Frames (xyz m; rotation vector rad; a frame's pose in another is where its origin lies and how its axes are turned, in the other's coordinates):
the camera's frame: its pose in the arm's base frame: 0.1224 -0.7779 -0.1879 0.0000 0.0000 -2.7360
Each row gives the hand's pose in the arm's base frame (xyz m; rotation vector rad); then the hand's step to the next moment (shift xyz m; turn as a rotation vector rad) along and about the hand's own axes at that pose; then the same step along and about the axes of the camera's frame.
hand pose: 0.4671 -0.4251 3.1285 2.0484 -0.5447 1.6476
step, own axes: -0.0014 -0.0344 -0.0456 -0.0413 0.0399 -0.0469
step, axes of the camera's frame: -0.0055 -0.0568 0.0035 0.0649 -0.0226 -0.0278
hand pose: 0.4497 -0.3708 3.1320 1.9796 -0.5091 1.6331
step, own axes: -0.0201 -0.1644 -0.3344 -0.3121 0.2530 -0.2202
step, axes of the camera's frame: 0.0245 -0.3724 0.0015 0.3846 -0.0786 -0.2362
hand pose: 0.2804 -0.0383 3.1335 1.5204 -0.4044 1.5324
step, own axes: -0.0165 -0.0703 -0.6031 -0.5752 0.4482 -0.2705
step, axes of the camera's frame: 0.1003 -0.5793 -0.1527 0.6565 -0.0202 -0.4165
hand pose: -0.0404 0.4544 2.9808 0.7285 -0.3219 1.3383
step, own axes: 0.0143 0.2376 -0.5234 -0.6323 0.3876 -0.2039
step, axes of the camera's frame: 0.1544 -0.4588 -0.3102 0.6392 0.0851 -0.4194
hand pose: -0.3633 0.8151 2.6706 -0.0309 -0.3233 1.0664
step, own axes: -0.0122 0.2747 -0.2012 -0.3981 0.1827 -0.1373
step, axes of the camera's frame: 0.1107 -0.2103 -0.2441 0.3634 0.1016 -0.2614
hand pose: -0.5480 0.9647 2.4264 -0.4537 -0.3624 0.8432
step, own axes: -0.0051 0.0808 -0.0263 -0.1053 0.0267 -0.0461
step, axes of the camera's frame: 0.0235 -0.0500 -0.0648 0.0852 0.0478 -0.0662
